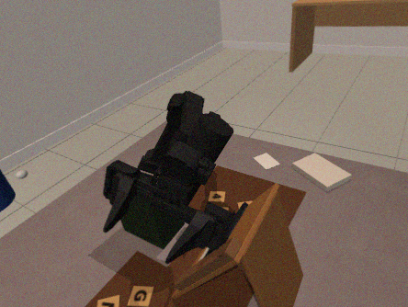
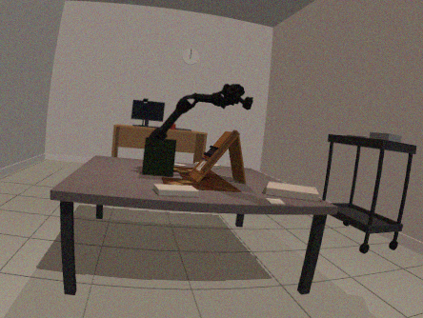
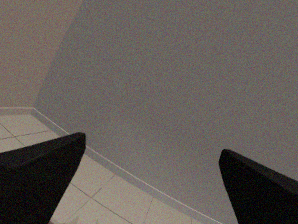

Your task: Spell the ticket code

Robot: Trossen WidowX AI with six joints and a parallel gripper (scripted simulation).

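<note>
Right now my gripper tip is 490 mm above the tan letter tile, 260 mm past it and 90 mm to the right of it. Also, from my gripper tip: white ticket (420 mm below, 290 mm to the left, 150 mm behind); then brown mat (490 mm below, 320 mm to the left, 230 mm behind).
</note>
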